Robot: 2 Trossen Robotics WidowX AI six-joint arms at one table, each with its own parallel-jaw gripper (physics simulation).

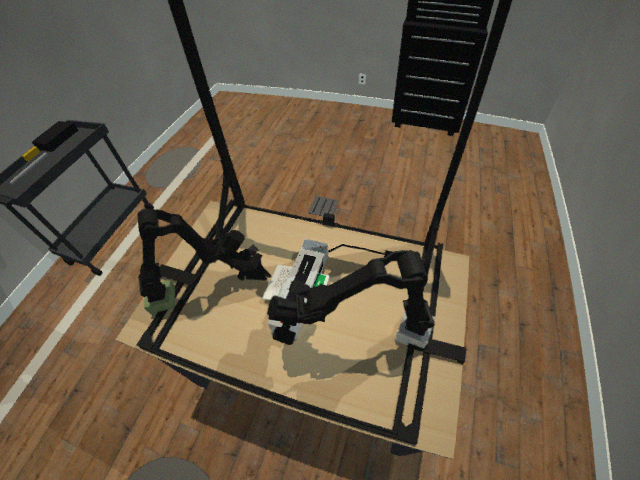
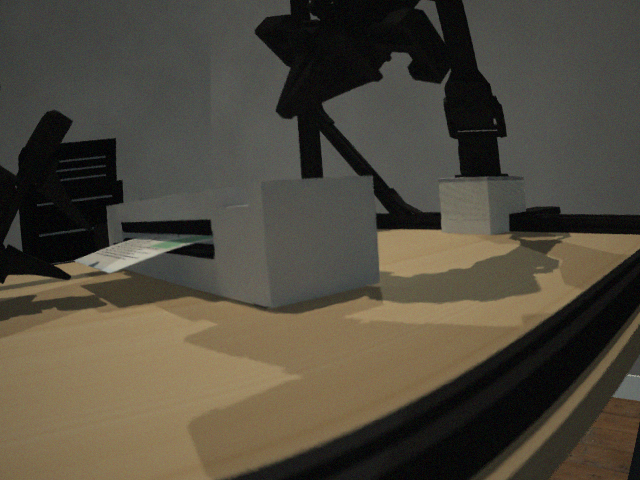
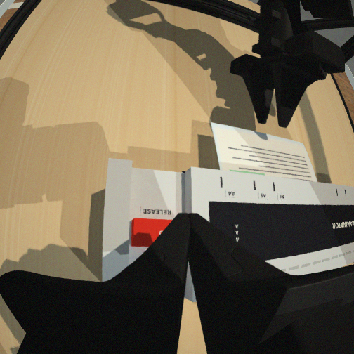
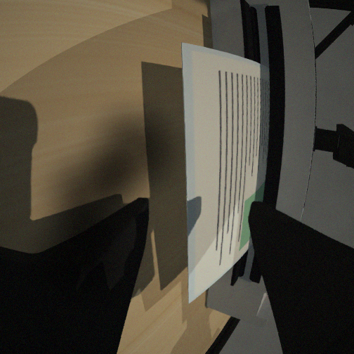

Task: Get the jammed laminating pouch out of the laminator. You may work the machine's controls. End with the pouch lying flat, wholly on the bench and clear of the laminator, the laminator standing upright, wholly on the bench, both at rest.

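Places are measured from the left arm's base along level axes (x back, y right, z up), in metres.
Pixels of known places: left gripper, between the fingertips: point(image 2: 282, 115); right gripper, between the fingertips: point(image 1: 268, 277) point(image 2: 79, 253); left arm's base, origin of its link: point(image 1: 416, 324) point(image 2: 482, 176); right arm's base, origin of its link: point(image 1: 156, 293).
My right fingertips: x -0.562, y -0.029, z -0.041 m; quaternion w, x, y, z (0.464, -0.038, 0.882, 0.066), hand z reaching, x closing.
For each thing: its top centre in the pictures, then the offset to it from my right fingertips. "spot": a spot on its surface instead. Level surfaces: height alone.
- pouch, a spot on its surface: point(image 2: 124, 253) point(image 1: 277, 284) spot: dx +0.046, dy -0.008, dz -0.004 m
- green patch, a spot on its surface: point(image 1: 321, 280) spot: dx +0.190, dy +0.073, dz +0.002 m
- wooden bench, height of its surface: dz -0.038 m
- dark cable, a spot on its surface: point(image 1: 355, 246) spot: dx +0.239, dy +0.294, dz -0.030 m
The white laminator point(image 1: 301, 259) point(image 2: 320, 242) point(image 3: 199, 196) point(image 4: 295, 100) stands upright on the bench. The pouch point(image 1: 281, 281) point(image 2: 124, 253) point(image 3: 270, 155) point(image 4: 207, 150) sticks out of its slot, sloping down, its outer edge raised above the bench; the rest is hidden inside. A green patch point(image 1: 321, 280) shows at the machine's other side. My left gripper point(image 2: 284, 112) point(image 3: 186, 222) is shut and empty above the laminator, partly covering the red RELEASE control point(image 3: 145, 231). My right gripper point(image 1: 268, 277) point(image 3: 271, 125) point(image 4: 200, 209) is partly open and empty, off the pouch's outer edge.
The wooden bench point(image 1: 351, 372) point(image 2: 129, 392) has a black frame point(image 1: 279, 400) around it. A dark cable point(image 1: 356, 245) runs behind the laminator. The arms' bases stand on a green block point(image 1: 161, 303) and a pale block point(image 1: 413, 335) point(image 2: 465, 206).
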